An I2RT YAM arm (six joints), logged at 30 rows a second.
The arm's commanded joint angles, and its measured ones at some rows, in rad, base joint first. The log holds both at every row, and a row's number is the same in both.
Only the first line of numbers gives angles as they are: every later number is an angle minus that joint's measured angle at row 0.
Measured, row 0:
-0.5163, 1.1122, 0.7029, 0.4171, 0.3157, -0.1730
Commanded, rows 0 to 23:
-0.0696, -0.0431, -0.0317, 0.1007, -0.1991, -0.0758
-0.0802, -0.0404, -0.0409, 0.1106, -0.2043, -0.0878
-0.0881, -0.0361, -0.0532, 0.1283, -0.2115, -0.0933
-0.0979, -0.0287, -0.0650, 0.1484, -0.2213, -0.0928
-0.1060, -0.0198, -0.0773, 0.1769, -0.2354, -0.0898
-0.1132, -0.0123, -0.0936, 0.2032, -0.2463, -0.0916
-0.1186, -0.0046, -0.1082, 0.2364, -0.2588, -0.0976
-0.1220, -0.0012, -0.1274, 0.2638, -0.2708, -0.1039
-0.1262, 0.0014, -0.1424, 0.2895, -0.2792, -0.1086
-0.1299, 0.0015, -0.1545, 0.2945, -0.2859, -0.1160
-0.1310, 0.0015, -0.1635, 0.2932, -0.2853, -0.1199
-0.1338, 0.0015, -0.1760, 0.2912, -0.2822, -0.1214
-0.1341, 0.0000, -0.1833, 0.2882, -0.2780, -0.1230
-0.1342, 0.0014, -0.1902, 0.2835, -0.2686, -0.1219
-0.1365, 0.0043, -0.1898, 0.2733, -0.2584, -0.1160
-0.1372, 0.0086, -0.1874, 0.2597, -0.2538, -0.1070
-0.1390, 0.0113, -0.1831, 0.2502, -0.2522, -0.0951
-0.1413, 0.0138, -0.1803, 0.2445, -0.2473, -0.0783
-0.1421, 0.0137, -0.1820, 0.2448, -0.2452, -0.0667
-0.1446, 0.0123, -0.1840, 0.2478, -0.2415, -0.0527
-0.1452, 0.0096, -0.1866, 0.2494, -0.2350, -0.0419
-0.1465, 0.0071, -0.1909, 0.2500, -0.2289, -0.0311
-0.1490, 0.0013, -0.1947, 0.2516, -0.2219, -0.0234
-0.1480, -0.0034, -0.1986, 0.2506, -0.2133, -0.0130
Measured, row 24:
-0.1408, 0.0091, -0.1835, 0.2179, -0.2362, -0.0671
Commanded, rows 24 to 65:
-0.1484, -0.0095, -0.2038, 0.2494, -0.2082, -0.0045
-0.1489, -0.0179, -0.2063, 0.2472, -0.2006, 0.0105
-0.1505, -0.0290, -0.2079, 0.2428, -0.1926, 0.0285
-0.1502, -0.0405, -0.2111, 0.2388, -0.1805, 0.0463
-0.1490, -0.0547, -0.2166, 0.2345, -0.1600, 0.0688
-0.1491, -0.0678, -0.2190, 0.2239, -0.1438, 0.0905
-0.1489, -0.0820, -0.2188, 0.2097, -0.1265, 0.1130
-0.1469, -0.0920, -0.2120, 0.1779, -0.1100, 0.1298
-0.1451, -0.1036, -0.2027, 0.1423, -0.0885, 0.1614
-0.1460, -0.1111, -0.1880, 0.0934, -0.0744, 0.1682
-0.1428, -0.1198, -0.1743, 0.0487, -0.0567, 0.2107
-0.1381, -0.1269, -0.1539, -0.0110, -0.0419, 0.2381
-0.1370, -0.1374, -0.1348, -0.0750, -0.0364, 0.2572
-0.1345, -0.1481, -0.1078, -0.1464, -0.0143, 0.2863
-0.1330, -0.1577, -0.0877, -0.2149, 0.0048, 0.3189
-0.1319, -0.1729, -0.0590, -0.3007, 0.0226, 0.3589
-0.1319, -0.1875, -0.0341, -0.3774, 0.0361, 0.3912
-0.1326, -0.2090, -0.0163, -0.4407, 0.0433, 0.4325
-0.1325, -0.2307, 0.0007, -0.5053, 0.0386, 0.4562
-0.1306, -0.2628, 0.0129, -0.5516, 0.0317, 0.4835
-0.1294, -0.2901, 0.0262, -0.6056, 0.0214, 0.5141
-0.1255, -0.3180, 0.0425, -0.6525, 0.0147, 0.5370
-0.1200, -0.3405, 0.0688, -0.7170, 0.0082, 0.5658
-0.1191, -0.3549, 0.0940, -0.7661, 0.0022, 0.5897
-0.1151, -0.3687, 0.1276, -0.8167, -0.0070, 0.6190
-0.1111, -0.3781, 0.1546, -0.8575, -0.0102, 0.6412
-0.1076, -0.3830, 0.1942, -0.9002, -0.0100, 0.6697
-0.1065, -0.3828, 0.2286, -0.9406, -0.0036, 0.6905
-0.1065, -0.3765, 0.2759, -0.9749, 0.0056, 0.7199
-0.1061, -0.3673, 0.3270, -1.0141, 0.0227, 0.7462
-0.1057, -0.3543, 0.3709, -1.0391, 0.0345, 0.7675
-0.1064, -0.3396, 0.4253, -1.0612, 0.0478, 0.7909
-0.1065, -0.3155, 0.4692, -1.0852, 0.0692, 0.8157
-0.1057, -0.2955, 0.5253, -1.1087, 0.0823, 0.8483
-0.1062, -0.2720, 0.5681, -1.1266, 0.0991, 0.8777
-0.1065, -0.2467, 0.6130, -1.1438, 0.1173, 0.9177
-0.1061, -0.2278, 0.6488, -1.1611, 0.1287, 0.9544
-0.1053, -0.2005, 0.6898, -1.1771, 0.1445, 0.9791
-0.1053, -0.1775, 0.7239, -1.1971, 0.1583, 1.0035
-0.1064, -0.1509, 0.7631, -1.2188, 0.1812, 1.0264
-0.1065, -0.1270, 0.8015, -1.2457, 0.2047, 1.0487
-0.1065, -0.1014, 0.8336, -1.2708, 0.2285, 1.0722
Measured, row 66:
-0.1110, -0.1911, 0.7194, -1.1101, 0.1022, 0.9129
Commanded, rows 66 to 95:
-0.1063, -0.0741, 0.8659, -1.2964, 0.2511, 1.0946
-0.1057, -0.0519, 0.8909, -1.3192, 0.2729, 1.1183
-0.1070, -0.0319, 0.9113, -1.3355, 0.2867, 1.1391
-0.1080, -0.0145, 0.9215, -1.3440, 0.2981, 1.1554
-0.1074, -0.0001, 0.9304, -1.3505, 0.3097, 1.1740
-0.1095, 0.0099, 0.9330, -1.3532, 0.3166, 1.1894
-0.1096, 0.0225, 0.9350, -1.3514, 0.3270, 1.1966
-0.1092, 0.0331, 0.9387, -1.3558, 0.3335, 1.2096
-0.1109, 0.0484, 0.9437, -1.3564, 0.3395, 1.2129
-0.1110, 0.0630, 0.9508, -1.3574, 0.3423, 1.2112
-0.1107, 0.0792, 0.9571, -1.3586, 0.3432, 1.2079
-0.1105, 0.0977, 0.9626, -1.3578, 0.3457, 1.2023
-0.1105, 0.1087, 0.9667, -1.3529, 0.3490, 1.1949
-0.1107, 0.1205, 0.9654, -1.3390, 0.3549, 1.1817
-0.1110, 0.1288, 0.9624, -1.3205, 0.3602, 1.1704
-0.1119, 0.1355, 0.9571, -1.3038, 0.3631, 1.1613
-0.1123, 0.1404, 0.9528, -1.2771, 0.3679, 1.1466
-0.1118, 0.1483, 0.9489, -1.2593, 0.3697, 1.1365
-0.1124, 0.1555, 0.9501, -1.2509, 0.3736, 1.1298
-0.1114, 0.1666, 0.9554, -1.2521, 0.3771, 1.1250
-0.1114, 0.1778, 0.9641, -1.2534, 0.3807, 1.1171
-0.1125, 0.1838, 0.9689, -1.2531, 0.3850, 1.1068
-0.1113, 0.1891, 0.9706, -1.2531, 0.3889, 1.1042
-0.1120, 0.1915, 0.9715, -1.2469, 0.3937, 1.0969
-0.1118, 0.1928, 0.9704, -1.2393, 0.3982, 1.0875
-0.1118, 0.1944, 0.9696, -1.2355, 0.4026, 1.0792
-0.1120, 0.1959, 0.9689, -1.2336, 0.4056, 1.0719
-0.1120, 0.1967, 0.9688, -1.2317, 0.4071, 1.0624
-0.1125, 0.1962, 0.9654, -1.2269, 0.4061, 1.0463
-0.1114, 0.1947, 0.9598, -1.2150, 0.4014, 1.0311
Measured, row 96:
-0.1114, 0.1991, 0.9426, -1.2596, 0.3525, 1.0880
